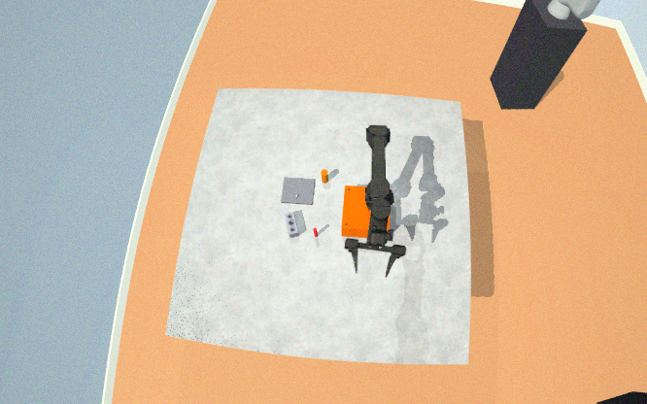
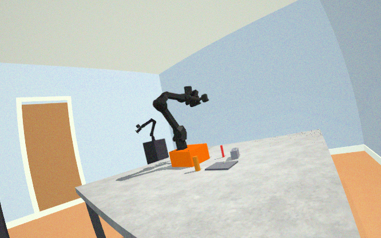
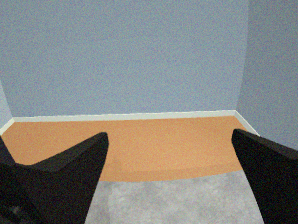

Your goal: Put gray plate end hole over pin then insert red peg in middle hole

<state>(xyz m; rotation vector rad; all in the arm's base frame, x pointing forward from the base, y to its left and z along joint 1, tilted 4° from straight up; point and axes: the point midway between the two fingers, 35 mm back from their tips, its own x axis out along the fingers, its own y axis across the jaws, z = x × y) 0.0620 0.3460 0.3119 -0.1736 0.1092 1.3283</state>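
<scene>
My gripper tip is now 27 cm short of the gray plate, 32 cm to the left of it and 39 cm above it. The rest, counted from my gripper tip: red peg (17 cm ahead, 28 cm to the right, 39 cm below); then gray base (24 cm ahead, 47 cm to the right, 42 cm below).
</scene>
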